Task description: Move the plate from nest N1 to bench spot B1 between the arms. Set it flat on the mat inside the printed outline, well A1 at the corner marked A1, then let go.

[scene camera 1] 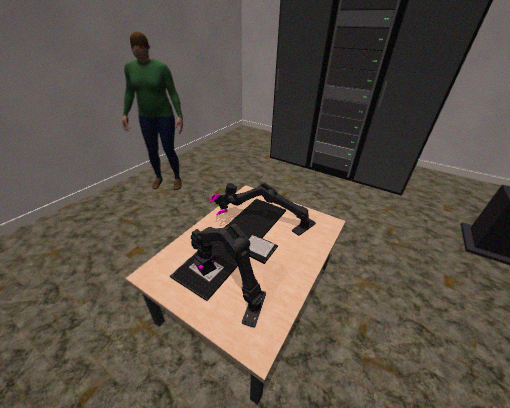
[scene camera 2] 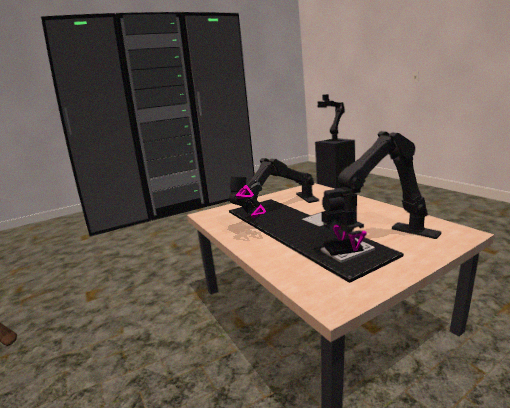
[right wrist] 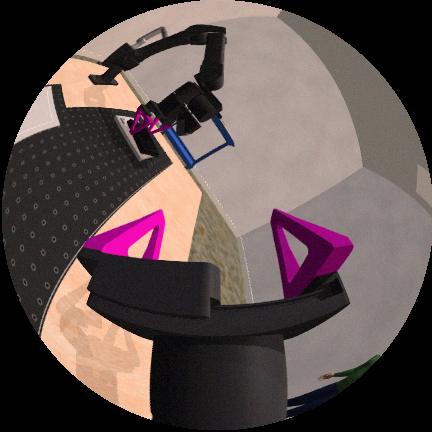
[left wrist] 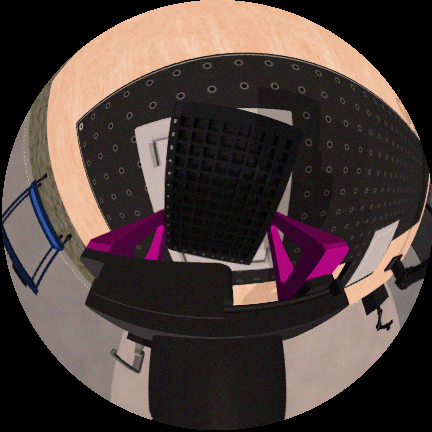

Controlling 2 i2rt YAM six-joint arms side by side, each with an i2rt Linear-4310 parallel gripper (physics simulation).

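Seen in the pictures: left gripper, between the fingertips: (scene camera 1: 206, 267) (scene camera 2: 348, 247) (right wrist: 138, 133) (left wrist: 216, 214); right gripper, between the fingertips: (scene camera 1: 213, 208) (scene camera 2: 259, 204) (right wrist: 217, 214); left arm's base, origin of its link: (scene camera 1: 254, 307) (scene camera 2: 415, 231) (right wrist: 103, 80); right arm's base, origin of its link: (scene camera 1: 303, 227) (scene camera 2: 307, 197) (left wrist: 393, 261).
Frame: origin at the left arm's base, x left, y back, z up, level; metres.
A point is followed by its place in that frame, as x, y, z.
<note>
The black well plate (scene camera 1: 207, 269) {-0.112, -0.319, 0.037} (scene camera 2: 339, 248) {-0.140, -0.384, 0.040} (left wrist: 230, 170) {-0.156, -0.368, 0.032} (right wrist: 145, 144) {-0.180, -0.377, 0.042} sits in the light grey nest (scene camera 1: 218, 274) (scene camera 2: 370, 248) {-0.061, -0.295, 0.025} (left wrist: 151, 187) {-0.089, -0.380, 0.025} at one end of the black mat. My left gripper (scene camera 1: 208, 264) {-0.131, -0.336, 0.028} (scene camera 2: 348, 242) {-0.131, -0.336, 0.028} (left wrist: 216, 214) {-0.131, -0.336, 0.028} points down and is shut on the plate, one magenta finger against each long side. My right gripper (scene camera 1: 218, 205) {-0.482, -0.450, 0.172} (scene camera 2: 252, 201) {-0.482, -0.450, 0.172} (right wrist: 217, 214) {-0.482, -0.450, 0.172} is open and empty, above the table at the mat's far end. A light pad (scene camera 1: 262, 246) {-0.410, -0.080, 0.014} (scene camera 2: 313, 219) {-0.437, -0.151, 0.015} (left wrist: 375, 255) {-0.413, -0.104, 0.015} (right wrist: 36, 115) with a thin printed outline lies between the arms. Its corner mark is not readable.
The black perforated mat (scene camera 1: 256, 214) {-0.713, -0.218, 0.013} (scene camera 2: 295, 235) {-0.392, -0.339, 0.013} (left wrist: 210, 75) {-0.172, -0.446, 0.013} (right wrist: 50, 180) {-0.449, -0.293, 0.013} runs along the wooden table (scene camera 1: 300, 255) {-0.429, 0.165, 0.000} (scene camera 2: 300, 275) {-0.179, -0.566, 0.000}. A person (scene camera 1: 150, 90) stands beyond the table. A server rack (scene camera 1: 302, 85) (scene camera 2: 90, 125) and a black pedestal (scene camera 2: 334, 160) with a small arm stand behind.
</note>
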